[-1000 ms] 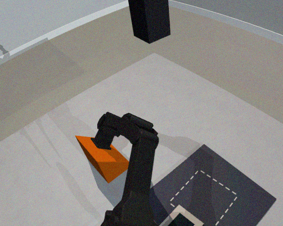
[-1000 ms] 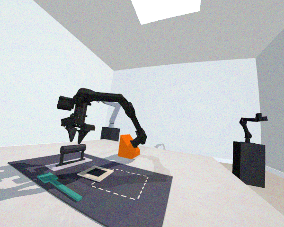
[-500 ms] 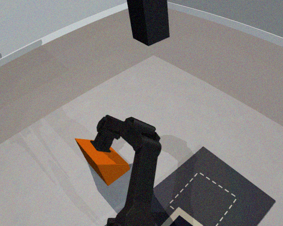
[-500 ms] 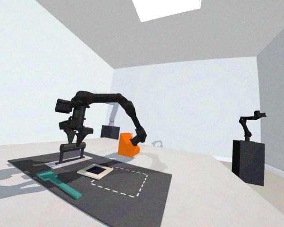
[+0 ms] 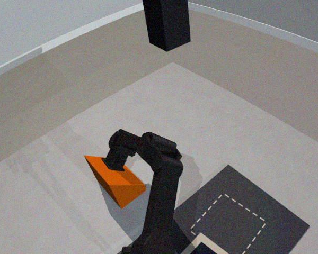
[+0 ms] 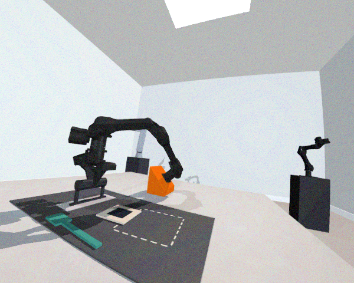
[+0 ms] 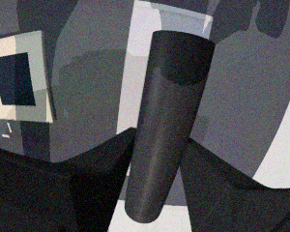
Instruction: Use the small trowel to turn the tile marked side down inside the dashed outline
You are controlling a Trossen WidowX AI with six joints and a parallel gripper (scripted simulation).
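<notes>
Now: the grey trowel 2 cm ahead of my gripper tip and 3 cm below it. Round my gripper tip: teal trowel 14 cm ahead, 14 cm to the left, 6 cm below; then cream tile 17 cm to the left, 6 cm below; then dark mat 15 cm to the left, 8 cm below.
</notes>
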